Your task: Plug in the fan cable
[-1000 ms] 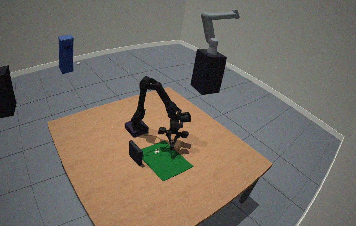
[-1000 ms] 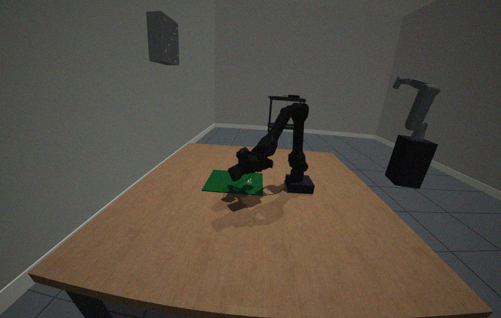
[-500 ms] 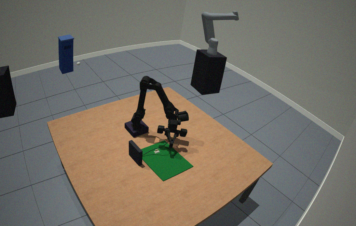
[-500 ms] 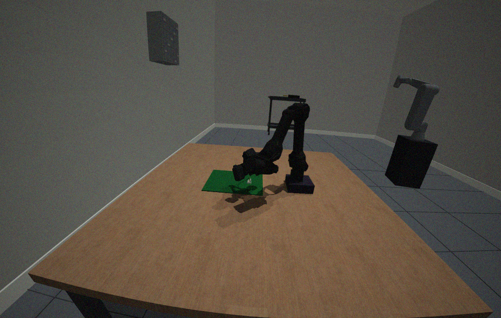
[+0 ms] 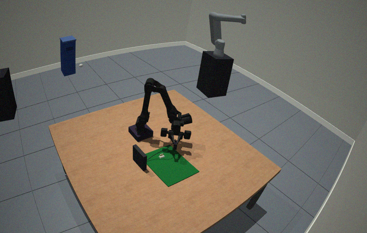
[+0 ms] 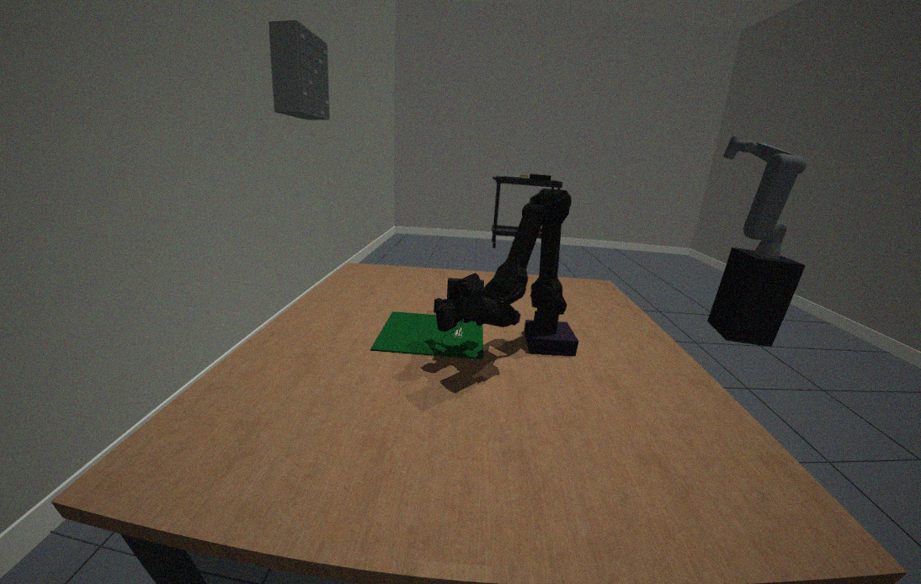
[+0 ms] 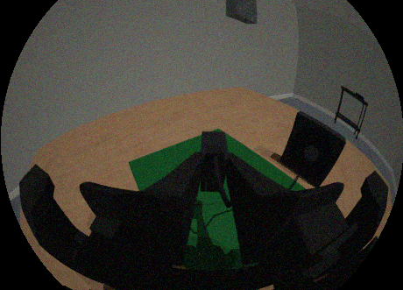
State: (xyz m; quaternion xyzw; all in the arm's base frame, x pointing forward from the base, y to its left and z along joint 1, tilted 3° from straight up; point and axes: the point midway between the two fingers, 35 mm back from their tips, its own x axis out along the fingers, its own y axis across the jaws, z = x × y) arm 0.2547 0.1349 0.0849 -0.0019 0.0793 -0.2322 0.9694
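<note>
My gripper tip is now 120 mm above the white four-pin header, 70 mm to the left of it and 40 mm past it. Also, from my gripper tip: green board (140 mm below, 50 mm to the right, 40 mm ahead); black square fan (220 mm to the right, 60 mm below, 10 mm behind); dark plug (10 mm below).
</note>
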